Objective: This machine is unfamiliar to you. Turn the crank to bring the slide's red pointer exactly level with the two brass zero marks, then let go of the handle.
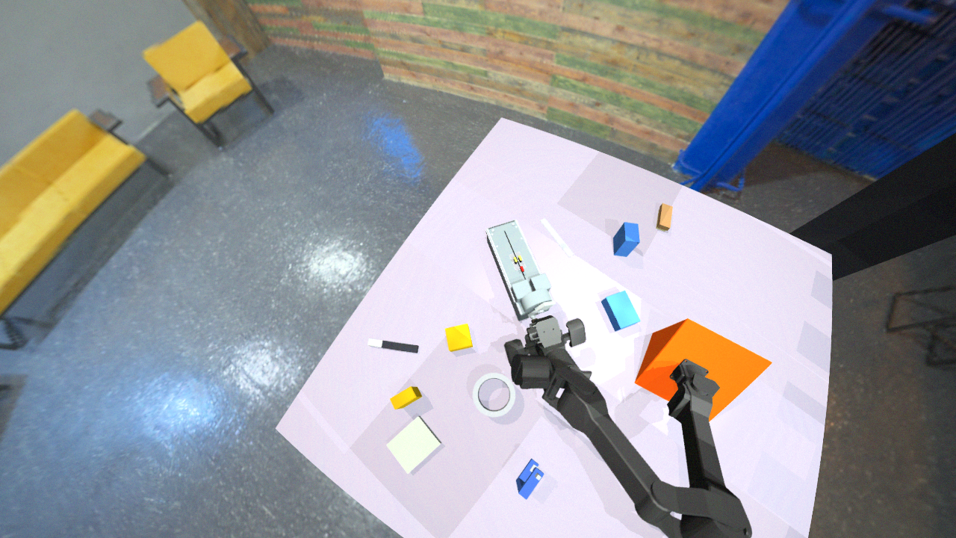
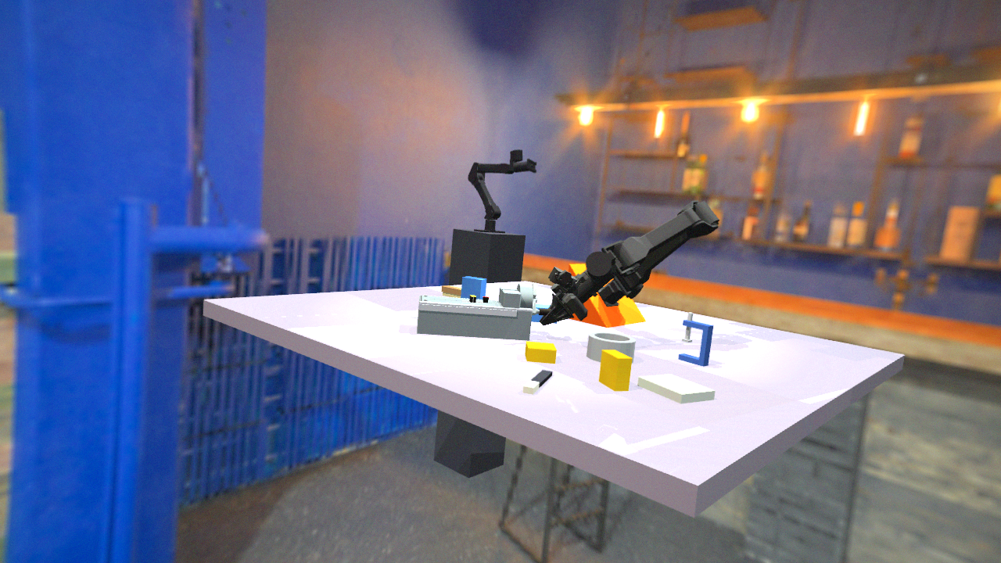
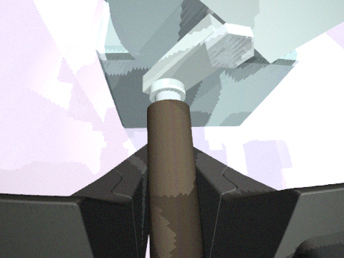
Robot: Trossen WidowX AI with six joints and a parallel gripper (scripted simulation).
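My gripper tip is now 30 mm below the brown crank handle, 10 mm to the right of it and 10 mm past it. Round my gripper tip: metal strip: 290 mm to the right, 60 mm ahead, 40 mm below; blue clamp: 320 mm to the left, 150 mm behind, 20 mm above; red pointer: 100 mm to the right, 90 mm ahead, 50 mm above.
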